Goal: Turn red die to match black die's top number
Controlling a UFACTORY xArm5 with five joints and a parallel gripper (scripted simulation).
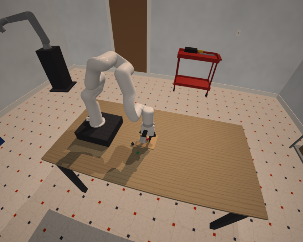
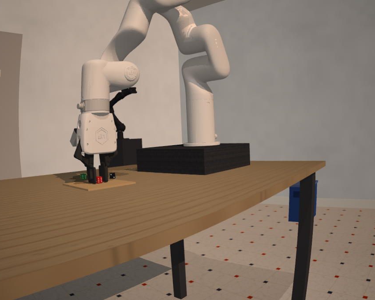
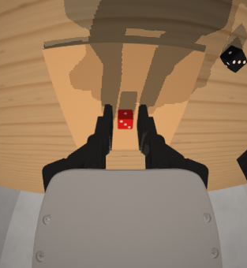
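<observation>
Right now my hand is 1 cm above the red die. Also, from my hand: black die: 11 cm behind, 5 cm to the right, 2 cm below; then green die: 6 cm behind, 13 cm to the right, 2 cm below; then tan mat: 2 cm below.
</observation>
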